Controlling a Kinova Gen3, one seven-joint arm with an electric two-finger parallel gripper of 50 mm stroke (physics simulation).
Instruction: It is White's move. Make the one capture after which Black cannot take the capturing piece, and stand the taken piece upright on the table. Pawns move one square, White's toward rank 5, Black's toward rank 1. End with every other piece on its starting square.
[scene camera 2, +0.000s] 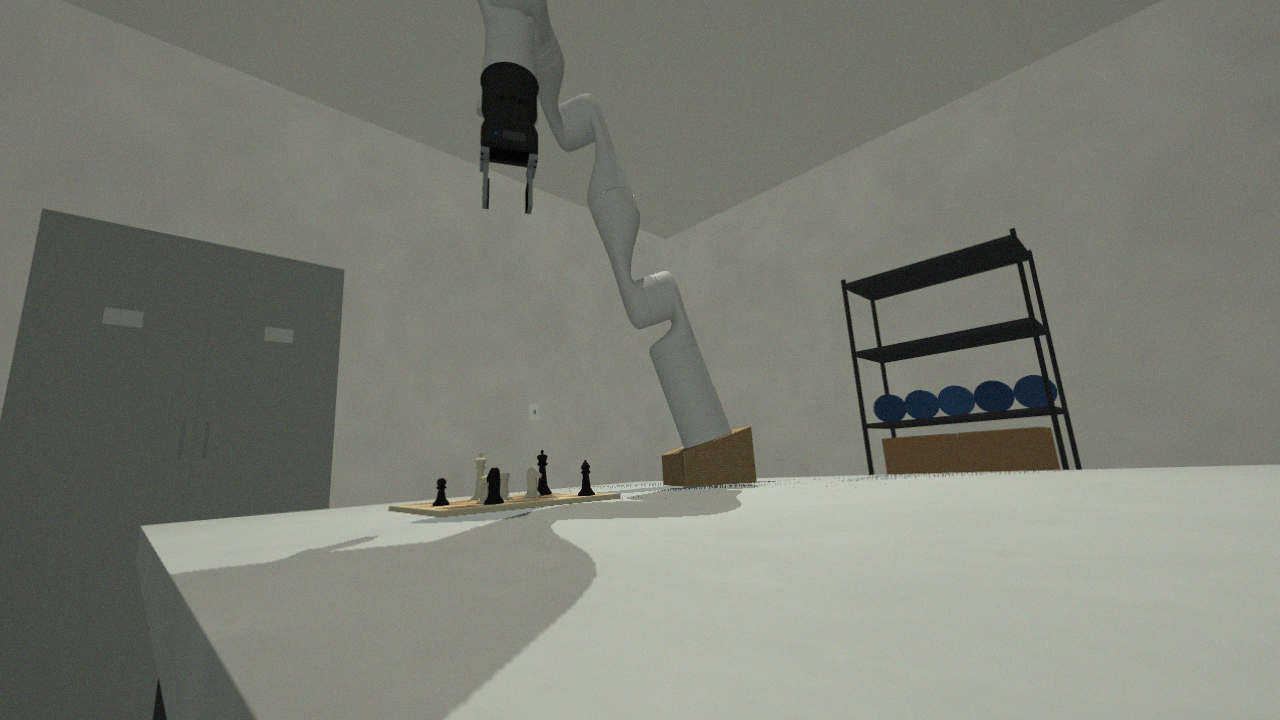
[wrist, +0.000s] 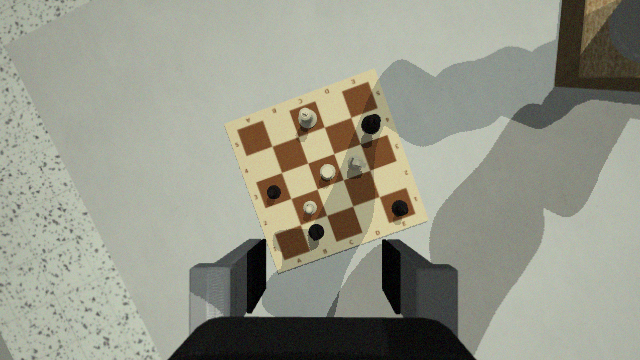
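Where they show: gripper, fingertip midpoint: (scene camera 2: 507, 207) (wrist: 323, 264); arm's base, link origin: (scene camera 2: 707, 439).
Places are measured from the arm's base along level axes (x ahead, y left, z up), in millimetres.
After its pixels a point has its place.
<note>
The chessboard (scene camera 2: 420, 510) @[x 521, y -83, z -74 mm] (wrist: 287, 268) @[x 528, y -12, z -73 mm] lies on the table. White's king (scene camera 2: 479, 477) @[x 387, y -158, z -43 mm] (wrist: 307, 119) @[x 385, y -153, z -18 mm] stands on C5, rook (scene camera 2: 504, 486) @[x 407, y -82, z -56 mm] (wrist: 327, 172) @[x 404, y -86, z -40 mm] on C3, knight (scene camera 2: 531, 482) @[x 370, y -72, z -54 mm] (wrist: 355, 165) @[x 370, y -72, z -35 mm] on D3, pawn (wrist: 310, 207) @[x 449, y -63, z -43 mm] on B2. Black's king (scene camera 2: 542, 474) @[x 323, y -100, z -44 mm] (wrist: 371, 124) @[x 325, y -102, z -18 mm] stands on E4, pawn (scene camera 2: 440, 492) @[x 483, y -105, z -58 mm] (wrist: 273, 192) @[x 476, y -107, z -43 mm] on A3, knight (scene camera 2: 493, 486) @[x 470, y -24, z -54 mm] (wrist: 316, 231) @[x 461, y -33, z -45 mm] on B1, bishop (scene camera 2: 585, 479) @[x 358, y 13, z -53 mm] (wrist: 399, 208) @[x 357, y 6, z -43 mm] on E1. All stand upright. The white pawn is mostly hidden in the scene view. My gripper (scene camera 2: 507, 210) @[x 422, y -55, z 319 mm] (wrist: 323, 264) @[x 422, y -55, z 319 mm] is open and empty, high above the board.
The arm's wooden base block (scene camera 2: 718, 458) @[x 44, y 42, z -35 mm] (wrist: 570, 45) @[x 62, y -33, z -46 mm] stands on the table (scene camera 2: 805, 582) @[x 688, y 395, z -79 mm] (wrist: 150, 150) @[x 585, y -257, z -79 mm] beyond the board. A shelf rack (scene camera 2: 948, 340) and a grey cabinet (scene camera 2: 232, 385) stand behind the table. The table's edge runs along the left of the wrist view.
</note>
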